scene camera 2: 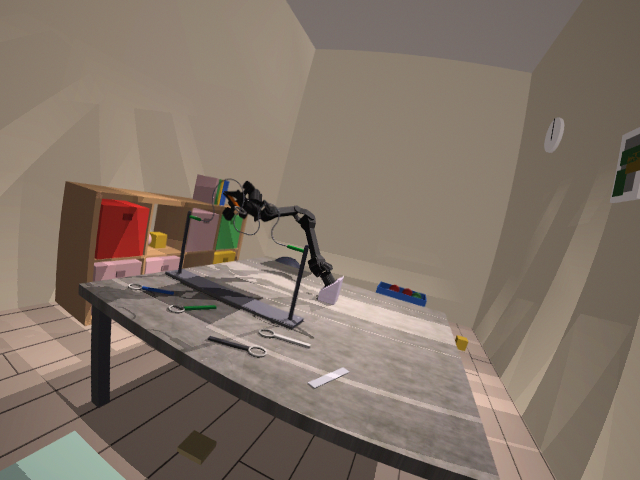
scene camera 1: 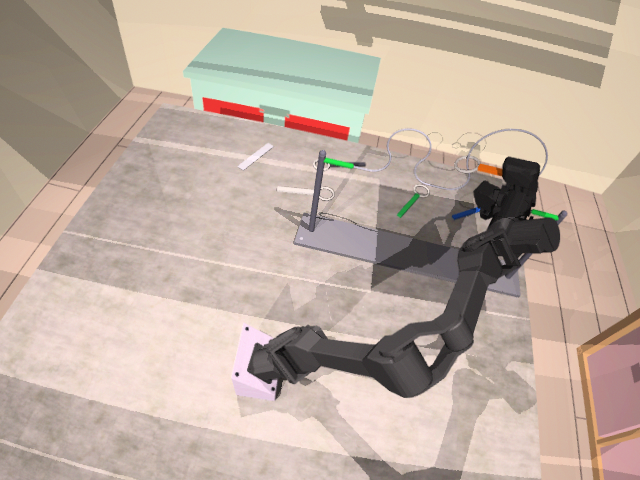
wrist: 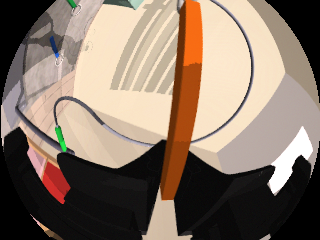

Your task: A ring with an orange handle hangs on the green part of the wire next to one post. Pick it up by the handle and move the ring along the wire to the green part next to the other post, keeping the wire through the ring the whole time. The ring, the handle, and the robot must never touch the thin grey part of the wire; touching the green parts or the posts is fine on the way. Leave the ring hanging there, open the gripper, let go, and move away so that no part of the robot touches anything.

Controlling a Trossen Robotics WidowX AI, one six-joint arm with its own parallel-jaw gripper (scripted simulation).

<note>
The gripper [scene camera 1: 532, 166] carries a ring.
The gripper shows as well in the wrist view [wrist: 168, 145].
</note>
